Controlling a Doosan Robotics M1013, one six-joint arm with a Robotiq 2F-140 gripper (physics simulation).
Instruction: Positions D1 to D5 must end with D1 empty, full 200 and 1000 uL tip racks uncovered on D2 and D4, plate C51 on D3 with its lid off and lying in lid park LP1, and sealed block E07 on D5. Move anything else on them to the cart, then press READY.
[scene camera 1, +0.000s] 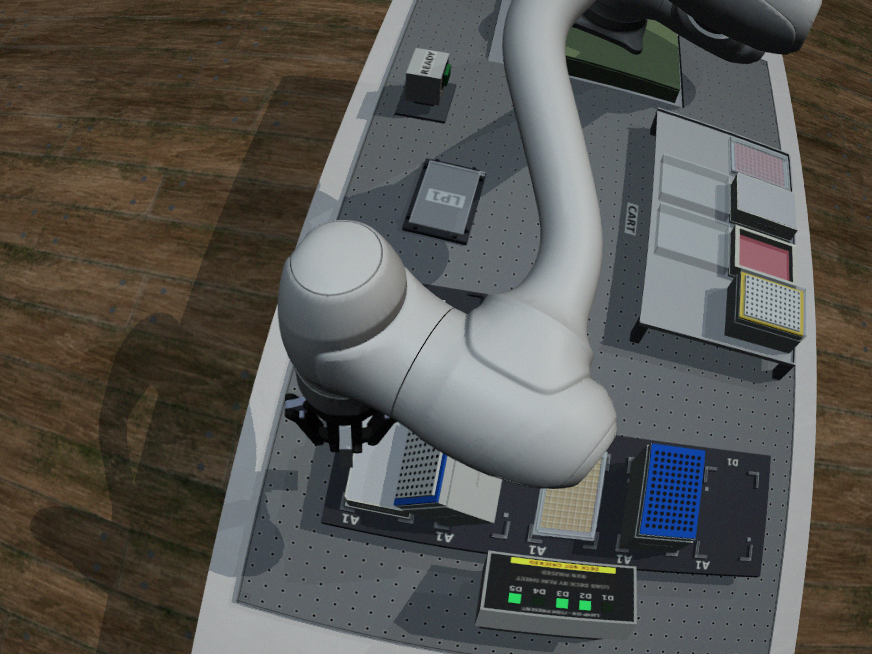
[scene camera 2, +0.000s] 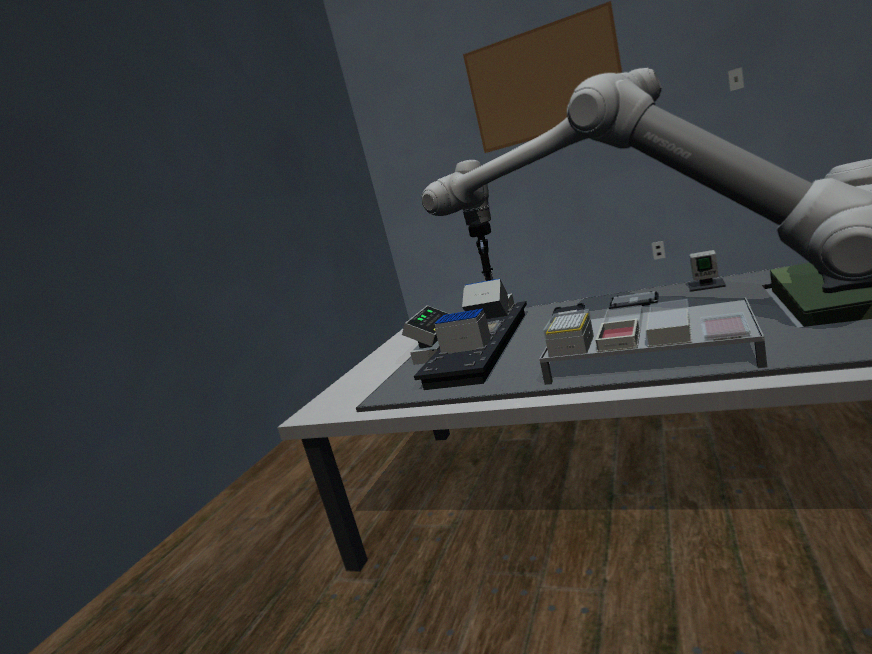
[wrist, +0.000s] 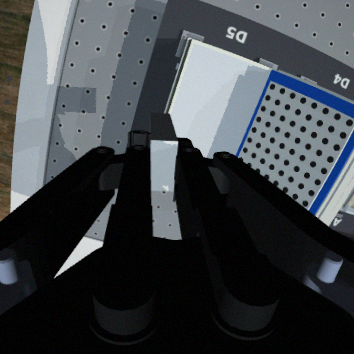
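Pixels of known places: gripper, between the fingertips: (scene camera 1: 346, 456) (wrist: 158, 131); arm's base, origin of its link: (scene camera 1: 607, 14).
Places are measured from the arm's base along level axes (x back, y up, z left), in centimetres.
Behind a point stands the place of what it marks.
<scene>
My gripper (scene camera 1: 345, 442) @(x -104.3, y 6.6, z -7.9 cm) (scene camera 2: 488, 275) @(x -104.3, y 6.6, z -7.9 cm) (wrist: 158, 131) @(x -104.3, y 6.6, z -7.9 cm) is shut and empty, beside the outer edge of D5. A flat white block (scene camera 1: 373, 471) @(x -104.1, y 4.2, z -4.4 cm) (wrist: 212, 82) @(x -99.0, y 4.2, z -5.7 cm) lies on D5; its label is not readable. A blue-rimmed tip rack (scene camera 1: 420, 468) @(x -102.8, y 9.8, z 1.3 cm) (scene camera 2: 484, 294) @(x -98.4, y 8.9, z 7.9 cm) (wrist: 297, 135) @(x -98.7, y 9.7, z 0.3 cm) at D4 is tilted, its perforated top turned toward D5 and its edge over the white block. A beige plate (scene camera 1: 569, 499) @(x -97.6, y 1.6, z 20.4 cm) sits on D3; I cannot tell if it is lidded. A blue tip rack (scene camera 1: 672, 491) @(x -94.3, y 9.3, z 32.4 cm) (scene camera 2: 461, 329) @(x -92.1, y 6.5, z 36.6 cm) stands upright on D2. D1 is empty. Lid park LP1 (scene camera 1: 445, 198) @(x -58.1, y -3.0, z -12.9 cm) holds no lid. The READY button (scene camera 1: 446, 73) @(x -38.1, y 4.8, z -21.2 cm) (scene camera 2: 704, 263) @(x -37.0, y 3.4, z -21.1 cm) stands beyond it.
The cart (scene camera 1: 679, 302) @(x -62.7, y 1.3, z 27.0 cm) bears a pink plate (scene camera 1: 760, 164) @(x -28.2, y 2.9, z 36.8 cm), a white box (scene camera 1: 764, 204) @(x -39.6, y 5.5, z 37.9 cm), a pink reservoir (scene camera 1: 764, 256) @(x -48.2, y 2.8, z 40.1 cm), a yellow-rimmed rack (scene camera 1: 771, 302) @(x -60.4, y 8.3, z 40.9 cm) and two clear covers (scene camera 1: 693, 183) @(x -40.9, y 3.8, z 24.4 cm) (scene camera 1: 690, 232) @(x -51.1, y 3.8, z 25.7 cm). The status panel (scene camera 1: 556, 626) @(x -115.7, y 7.6, z 24.6 cm) shows green lamps for D2, D3 and D5.
</scene>
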